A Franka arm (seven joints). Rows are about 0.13 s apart.
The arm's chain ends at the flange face. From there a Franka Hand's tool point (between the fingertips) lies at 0.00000 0.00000 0.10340 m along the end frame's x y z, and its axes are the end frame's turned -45 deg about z.
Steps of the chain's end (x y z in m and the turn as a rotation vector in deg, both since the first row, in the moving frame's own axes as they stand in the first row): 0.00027, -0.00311, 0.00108, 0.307, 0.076, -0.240; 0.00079, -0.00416, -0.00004, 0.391, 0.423, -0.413; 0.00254, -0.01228, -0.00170, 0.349, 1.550, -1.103; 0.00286, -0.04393, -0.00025, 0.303, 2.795, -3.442; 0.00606, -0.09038, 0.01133, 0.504, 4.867, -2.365; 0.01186, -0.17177, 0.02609, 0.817, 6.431, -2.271
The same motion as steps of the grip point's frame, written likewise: 0.00288, -0.00230, 0.00108, 0.163, 0.271, -0.240; 0.00454, -0.00235, -0.00005, -0.023, 0.576, -0.413; 0.01292, -0.00538, -0.00174, -0.849, 1.343, -1.103; 0.03713, -0.02598, -0.00037, -1.762, 2.191, -3.442; 0.07515, -0.05421, 0.01095, -3.085, 3.798, -2.365; 0.13921, -0.10611, 0.02543, -3.970, 5.125, -2.271
